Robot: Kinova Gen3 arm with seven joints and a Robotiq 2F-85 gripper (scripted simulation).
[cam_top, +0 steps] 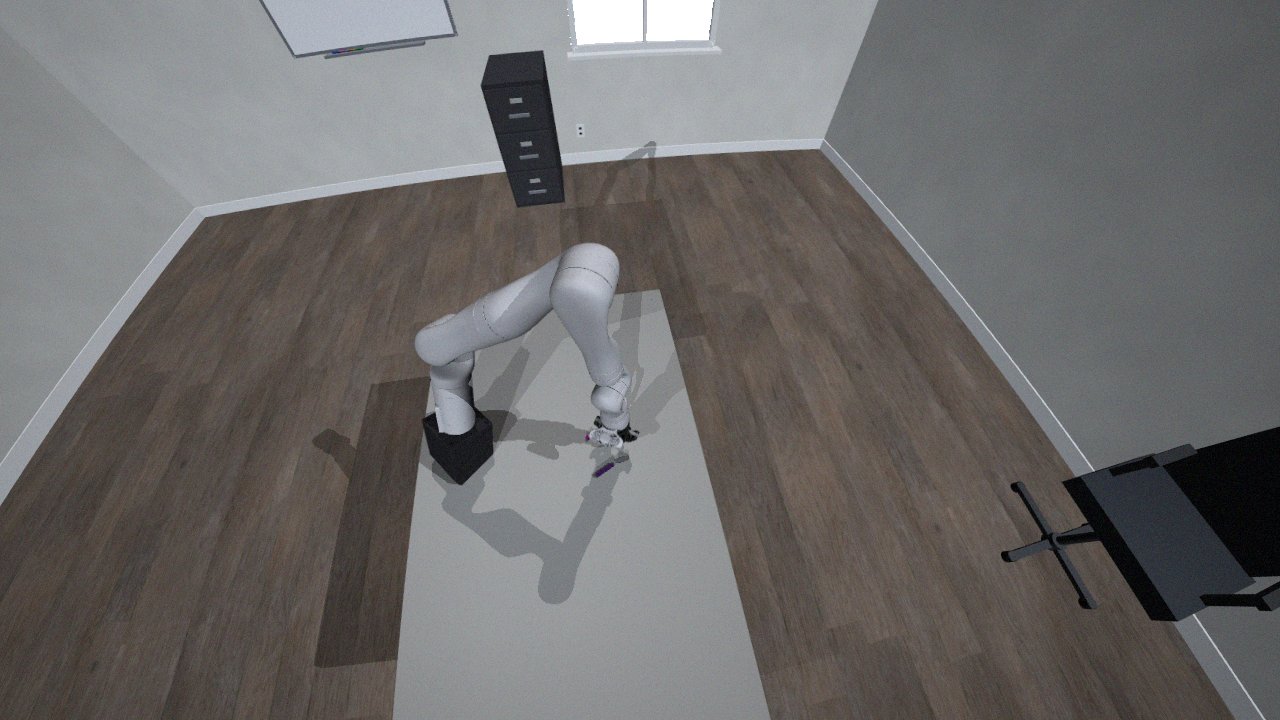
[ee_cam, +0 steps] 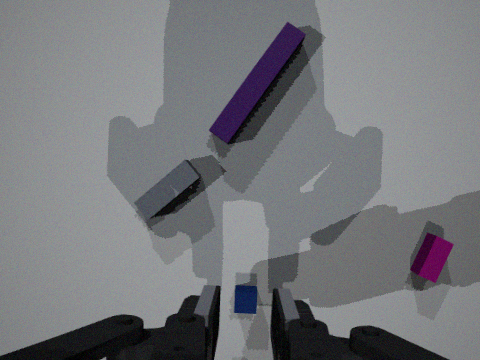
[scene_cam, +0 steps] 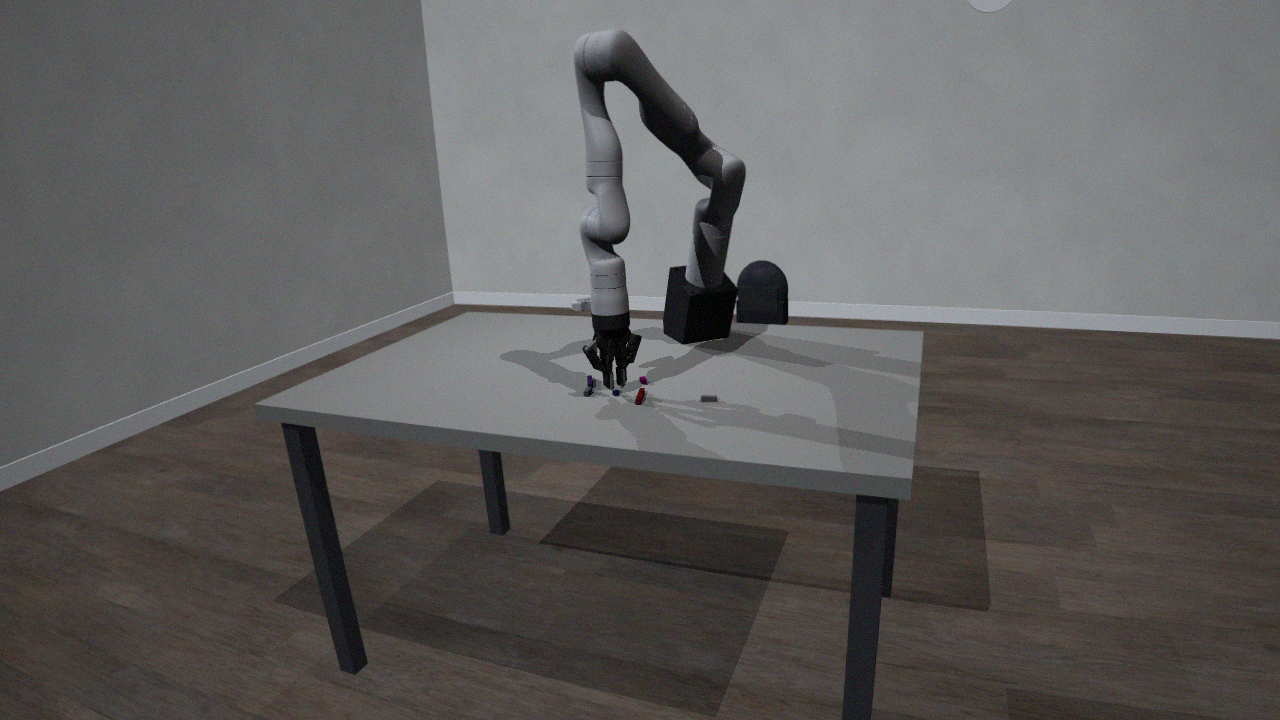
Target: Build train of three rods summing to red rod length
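Right now the blue rod is 3 cm below my hand. Round my hand: grey rod (6 cm to the right, 3 cm below); then red rod (6 cm to the left, 3 cm below, 2 cm ahead); then magenta rod (8 cm behind, 4 cm to the left, 3 cm below).
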